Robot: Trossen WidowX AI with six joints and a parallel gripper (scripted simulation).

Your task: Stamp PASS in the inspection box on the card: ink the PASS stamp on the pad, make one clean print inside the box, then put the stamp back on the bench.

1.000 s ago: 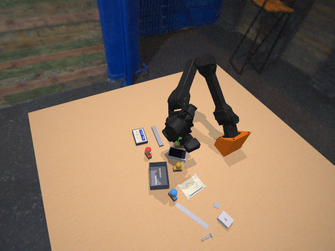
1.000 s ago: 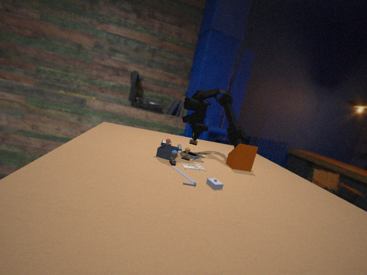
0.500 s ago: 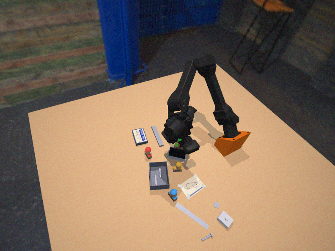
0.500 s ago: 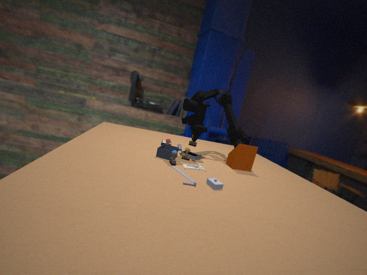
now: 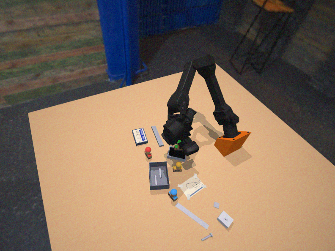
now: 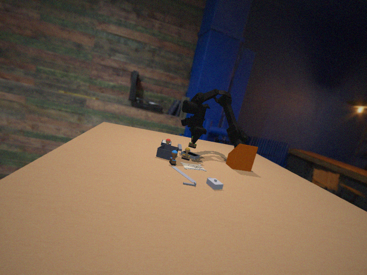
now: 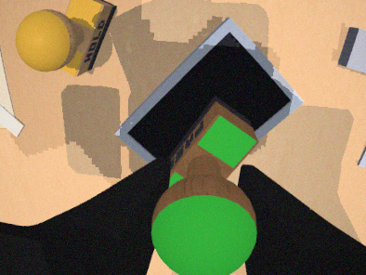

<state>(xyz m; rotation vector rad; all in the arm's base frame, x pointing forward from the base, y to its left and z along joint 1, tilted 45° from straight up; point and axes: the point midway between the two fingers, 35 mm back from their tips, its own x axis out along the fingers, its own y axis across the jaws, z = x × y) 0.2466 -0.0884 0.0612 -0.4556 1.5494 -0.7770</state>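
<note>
The ink pad lies 70 mm below my gripper tip. Round my gripper tip: green-knobbed pass stamp: right at my gripper tip; then yellow stamp: 50 mm ahead, 60 mm to the left, 60 mm below; then red stamp: 120 mm ahead, 80 mm to the right, 60 mm below.
</note>
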